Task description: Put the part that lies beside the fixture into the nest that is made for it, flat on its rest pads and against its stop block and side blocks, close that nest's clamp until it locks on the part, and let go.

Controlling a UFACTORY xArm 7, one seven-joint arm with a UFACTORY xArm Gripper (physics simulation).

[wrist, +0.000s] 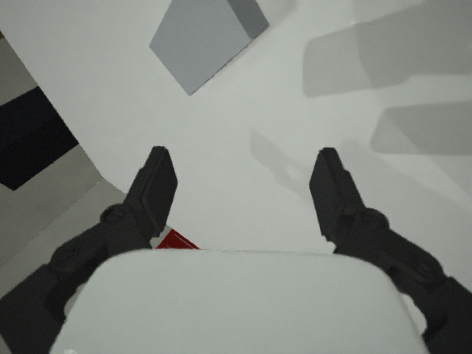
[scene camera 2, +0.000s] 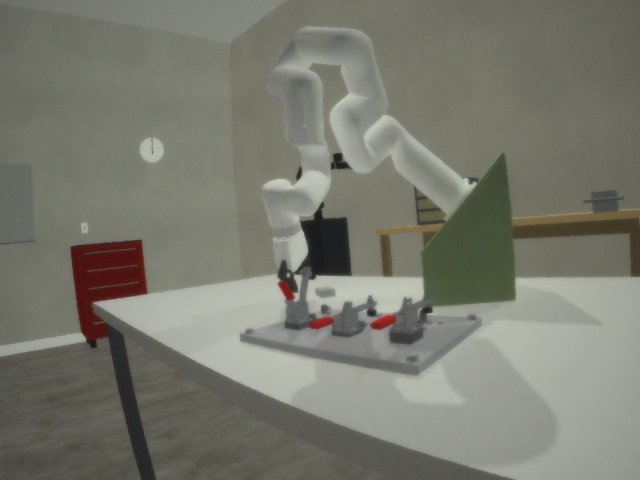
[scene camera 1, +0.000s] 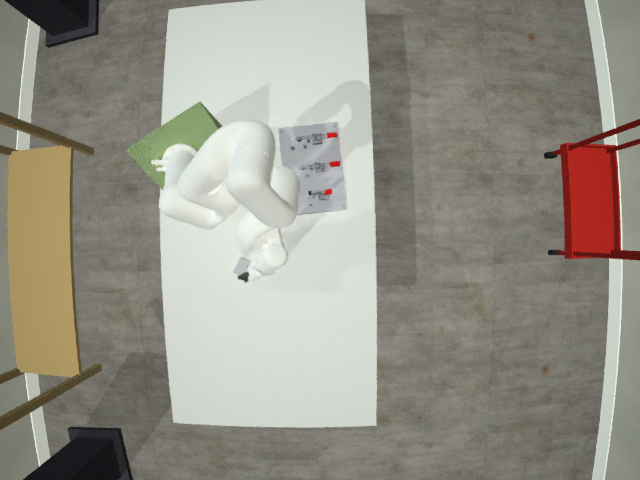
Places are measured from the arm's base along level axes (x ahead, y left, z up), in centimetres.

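Where they show: gripper, fingertip midpoint: (wrist: 242,165) (scene camera 2: 300,280); arm's base at its link origin: (scene camera 2: 461,202) (scene camera 1: 181,161).
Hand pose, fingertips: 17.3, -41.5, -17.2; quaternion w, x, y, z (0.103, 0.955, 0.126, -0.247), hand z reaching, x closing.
Note:
Each offset is from my fingertips to the top centre of the thing, as dx, dy, dz. "spot": to the spot under its first point. Level surfaces: height alone.
The part, a plain grey block {-6.1, +3.3, -3.0} (scene camera 1: 241,265) (scene camera 2: 325,292) (wrist: 205,45), lies on the white table beside the fixture {+25.5, +38.5, -3.5} (scene camera 1: 325,150) (scene camera 2: 330,347). The fixture is a grey plate with three red-handled clamps. The clamp {spot: +29.5, +28.4, -0.7} (scene camera 2: 297,313) nearest the part has its bar standing upright; the middle clamp {+28.4, +38.4, +1.7} (scene camera 1: 318,166) (scene camera 2: 347,322) and the far clamp {+28.5, +49.4, +2.7} (scene camera 1: 317,138) (scene camera 2: 406,322) have bars slanting up and handles low. My gripper (scene camera 1: 242,277) (wrist: 242,165) is open and empty, above the table; the block is ahead of its fingertips in the wrist view. Nest details are too small to tell.
A green wedge-shaped panel (scene camera 1: 173,129) (scene camera 2: 475,248) stands by the arm's base. The arm passes above the table {dz -5.0} (scene camera 1: 268,361) (scene camera 2: 206,320) and hides part of the fixture from above. A red cabinet (scene camera 1: 592,201) (scene camera 2: 111,284) and a wooden bench (scene camera 1: 41,258) stand off the table.

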